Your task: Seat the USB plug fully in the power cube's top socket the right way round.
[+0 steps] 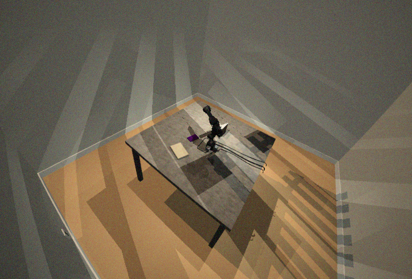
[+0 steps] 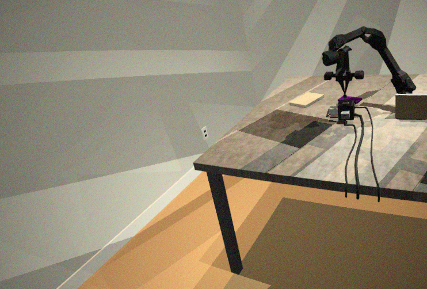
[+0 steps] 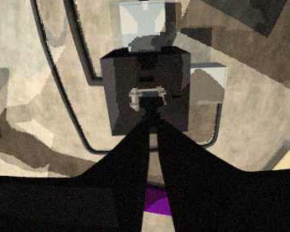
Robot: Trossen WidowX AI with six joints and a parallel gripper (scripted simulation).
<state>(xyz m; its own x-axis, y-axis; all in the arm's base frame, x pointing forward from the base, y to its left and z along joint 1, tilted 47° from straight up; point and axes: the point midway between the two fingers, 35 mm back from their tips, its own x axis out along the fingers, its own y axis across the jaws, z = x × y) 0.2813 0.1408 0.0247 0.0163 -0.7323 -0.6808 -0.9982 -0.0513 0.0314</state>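
My gripper tip is 20 mm above the USB plug. Also, from my gripper tip: beige pad 270 mm ahead, 220 mm to the right, 130 mm below; purple flat item 20 mm ahead, 240 mm to the right, 130 mm below; USB socket 10 mm to the right, 70 mm below.
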